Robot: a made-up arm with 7 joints.
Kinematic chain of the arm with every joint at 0, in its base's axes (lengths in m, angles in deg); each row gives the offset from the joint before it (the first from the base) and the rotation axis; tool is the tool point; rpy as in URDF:
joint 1: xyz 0 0 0.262 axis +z
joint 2: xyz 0 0 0 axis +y
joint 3: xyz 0 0 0.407 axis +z
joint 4: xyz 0.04 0 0 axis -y
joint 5: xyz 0.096 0 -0.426 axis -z
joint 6: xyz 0 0 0 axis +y
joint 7: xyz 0.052 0 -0.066 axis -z
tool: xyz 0 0 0 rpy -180 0 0
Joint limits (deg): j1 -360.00..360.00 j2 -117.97..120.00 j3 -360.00..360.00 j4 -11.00..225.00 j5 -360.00..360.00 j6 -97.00..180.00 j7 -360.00..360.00
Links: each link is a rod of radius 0.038 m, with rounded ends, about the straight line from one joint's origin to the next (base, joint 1, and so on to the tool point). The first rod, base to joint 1, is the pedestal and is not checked.
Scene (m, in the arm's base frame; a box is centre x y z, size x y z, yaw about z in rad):
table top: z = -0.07
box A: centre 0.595 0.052 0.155 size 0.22 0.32 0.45 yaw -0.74
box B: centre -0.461 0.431 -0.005 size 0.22 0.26 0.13 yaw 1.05
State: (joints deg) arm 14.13 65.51 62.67 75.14 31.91 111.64 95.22
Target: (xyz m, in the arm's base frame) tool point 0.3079 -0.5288 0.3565
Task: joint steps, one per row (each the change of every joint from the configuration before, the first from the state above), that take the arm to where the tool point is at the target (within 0.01 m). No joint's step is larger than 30 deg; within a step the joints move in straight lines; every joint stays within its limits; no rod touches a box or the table.
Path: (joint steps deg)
1: -15.60 -26.92 4.31 -4.50 10.40 -0.89 -20.02
2: -15.60 -26.93 4.31 -4.50 10.39 -0.89 -20.02
3: -15.60 -26.92 4.31 -4.50 10.40 -0.88 -20.02
4: -15.60 -26.92 4.31 -4.50 10.39 -0.89 -20.02
5: -15.60 -26.93 4.32 -4.50 10.40 -0.89 -20.02
6: -15.60 -26.92 4.31 -4.50 10.40 -0.89 -20.02
7: 3.02 25.17 -17.30 7.29 -14.33 1.96 24.03
8: 3.02 25.17 -17.30 7.30 -14.33 1.95 24.02
9: 3.02 25.17 -17.30 7.29 -14.32 1.96 24.02
10: 3.02 25.17 -17.30 7.29 -14.33 1.95 24.03
11: 3.02 25.17 -17.30 7.29 -14.33 1.96 24.02

